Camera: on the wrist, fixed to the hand. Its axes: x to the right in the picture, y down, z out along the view.
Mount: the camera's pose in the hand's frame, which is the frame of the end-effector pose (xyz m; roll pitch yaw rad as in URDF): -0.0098 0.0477 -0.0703 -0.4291 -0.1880 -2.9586
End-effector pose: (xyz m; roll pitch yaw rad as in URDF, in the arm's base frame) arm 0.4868 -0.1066 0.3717 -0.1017 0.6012 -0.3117
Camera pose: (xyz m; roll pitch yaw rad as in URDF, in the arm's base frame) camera 0.4512 -0.0528 0.3156 -0.4586 -0.7962 3.0590
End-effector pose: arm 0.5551 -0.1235 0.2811 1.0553 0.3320 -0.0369
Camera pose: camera 0.5512 -0.0386 0.2908 -1.5438 -0.2577 -2.9162
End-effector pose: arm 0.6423 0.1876 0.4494 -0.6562 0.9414 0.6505
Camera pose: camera 0.5862 0.1385 0.4074 0.1768 -1.2006 -2.4147
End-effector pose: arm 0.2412 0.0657 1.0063 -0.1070 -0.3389 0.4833
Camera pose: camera 0.2365 0.1083 0.9323 -0.2675 0.1282 -2.4985
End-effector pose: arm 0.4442 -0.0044 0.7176 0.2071 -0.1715 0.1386
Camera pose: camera 0.4362 0.0562 0.6578 -0.5981 0.0209 -2.7879
